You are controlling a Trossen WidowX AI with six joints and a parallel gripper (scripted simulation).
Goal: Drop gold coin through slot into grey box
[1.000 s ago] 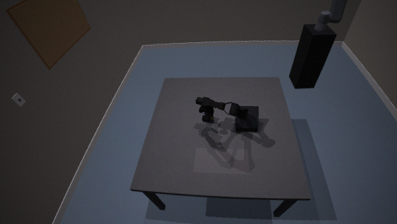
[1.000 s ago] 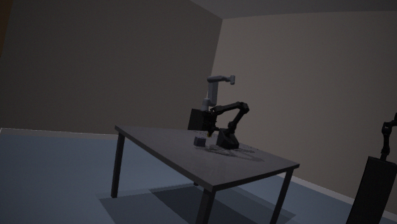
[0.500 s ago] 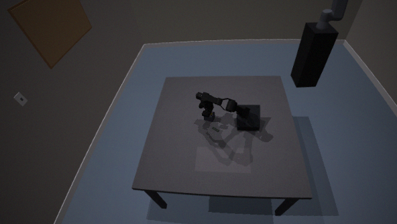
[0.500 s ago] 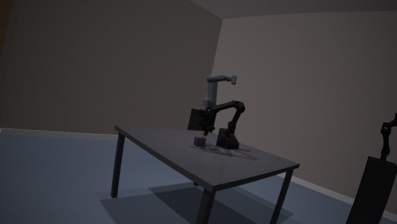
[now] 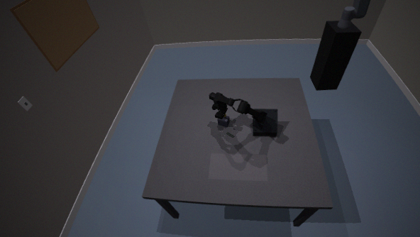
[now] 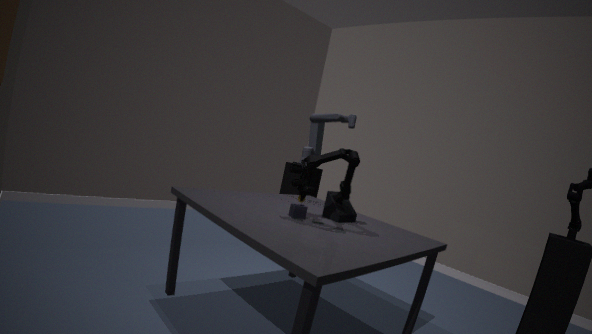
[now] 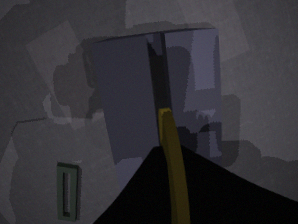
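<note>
The gold coin is 1 cm above my gripper tip.
</note>
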